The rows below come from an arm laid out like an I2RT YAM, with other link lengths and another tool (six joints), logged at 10 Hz.
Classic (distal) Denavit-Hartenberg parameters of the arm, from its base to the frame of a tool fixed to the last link. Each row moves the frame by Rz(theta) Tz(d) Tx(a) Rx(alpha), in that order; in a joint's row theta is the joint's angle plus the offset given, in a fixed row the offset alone. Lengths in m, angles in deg.
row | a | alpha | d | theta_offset
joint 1 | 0.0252 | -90 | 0.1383 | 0
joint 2 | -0.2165 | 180 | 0 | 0
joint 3 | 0.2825 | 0 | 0 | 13.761
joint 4 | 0.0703 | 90 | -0.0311 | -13.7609
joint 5 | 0 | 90 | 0.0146 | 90
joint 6 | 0.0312 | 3.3 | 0.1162 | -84.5
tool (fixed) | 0 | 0 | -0.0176 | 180
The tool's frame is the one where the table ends.
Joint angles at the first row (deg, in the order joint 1, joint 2, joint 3, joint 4, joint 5, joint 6):
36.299 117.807 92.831 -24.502 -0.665 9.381
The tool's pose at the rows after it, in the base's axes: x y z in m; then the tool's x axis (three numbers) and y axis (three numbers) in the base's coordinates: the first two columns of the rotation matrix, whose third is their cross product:
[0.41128 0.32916 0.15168 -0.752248 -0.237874 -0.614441 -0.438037 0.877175 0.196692]
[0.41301 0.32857 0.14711 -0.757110 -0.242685 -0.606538 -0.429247 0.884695 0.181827]
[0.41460 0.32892 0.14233 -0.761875 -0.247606 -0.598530 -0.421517 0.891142 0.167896]
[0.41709 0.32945 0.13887 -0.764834 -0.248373 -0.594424 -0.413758 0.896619 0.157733]
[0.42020 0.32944 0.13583 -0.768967 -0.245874 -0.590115 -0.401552 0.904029 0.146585]
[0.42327 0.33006 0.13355 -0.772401 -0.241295 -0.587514 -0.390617 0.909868 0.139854]
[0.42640 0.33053 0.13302 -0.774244 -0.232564 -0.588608 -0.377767 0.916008 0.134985]
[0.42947 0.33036 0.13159 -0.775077 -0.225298 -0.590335 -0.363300 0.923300 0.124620]
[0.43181 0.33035 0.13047 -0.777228 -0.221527 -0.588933 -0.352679 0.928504 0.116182]
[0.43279 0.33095 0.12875 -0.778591 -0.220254 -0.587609 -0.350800 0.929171 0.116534]
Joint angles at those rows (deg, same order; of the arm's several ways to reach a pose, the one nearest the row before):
36.387 119.106 94.163 -25.787 0.680 9.260
36.387 120.073 94.892 -26.397 1.572 9.207
36.474 121.193 95.786 -27.002 2.426 9.216
36.497 122.305 96.813 -27.399 3.133 9.310
36.474 123.492 98.053 -27.979 4.019 9.573
36.474 124.643 99.345 -28.454 4.689 9.928
36.475 125.568 100.569 -28.817 5.410 10.431
36.475 126.489 101.615 -29.070 6.447 10.843
36.475 127.325 102.688 -29.608 7.185 11.128
36.475 127.814 103.093 -29.621 7.209 11.239

